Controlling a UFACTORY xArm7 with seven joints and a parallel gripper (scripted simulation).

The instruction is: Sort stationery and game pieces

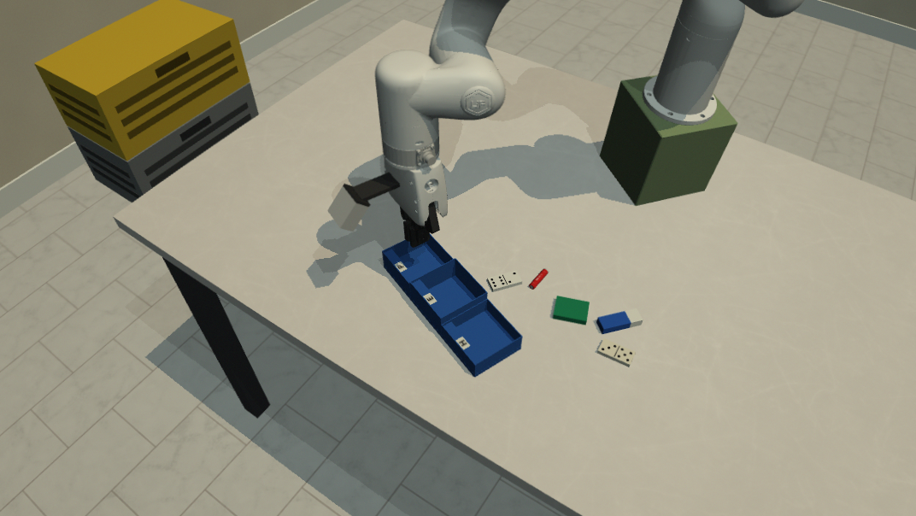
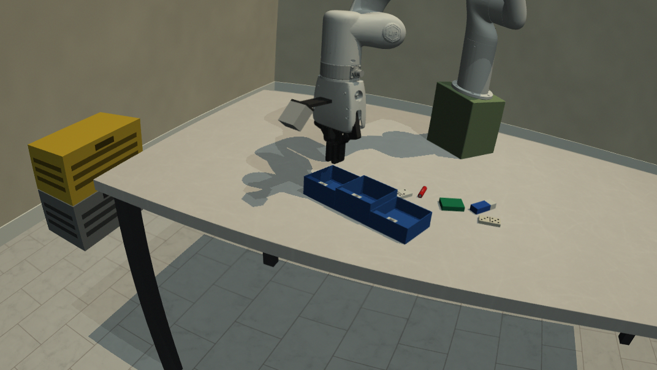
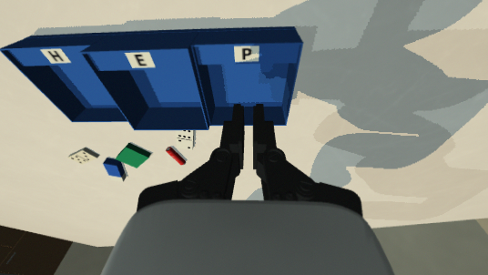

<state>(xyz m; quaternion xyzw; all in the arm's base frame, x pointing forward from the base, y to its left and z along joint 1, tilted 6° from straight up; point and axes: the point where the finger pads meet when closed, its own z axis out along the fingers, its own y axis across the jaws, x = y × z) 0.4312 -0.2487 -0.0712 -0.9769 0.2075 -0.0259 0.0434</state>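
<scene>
Now: the blue three-part bin 8 cm to the left of my hand, 7 cm below it and 4 cm ahead of it. Round my hand: blue-and-white eraser 32 cm to the left, 9 cm below, 7 cm behind; red cylinder 17 cm to the left, 9 cm below, 8 cm behind; green block 24 cm to the left, 9 cm below, 5 cm behind.
</scene>
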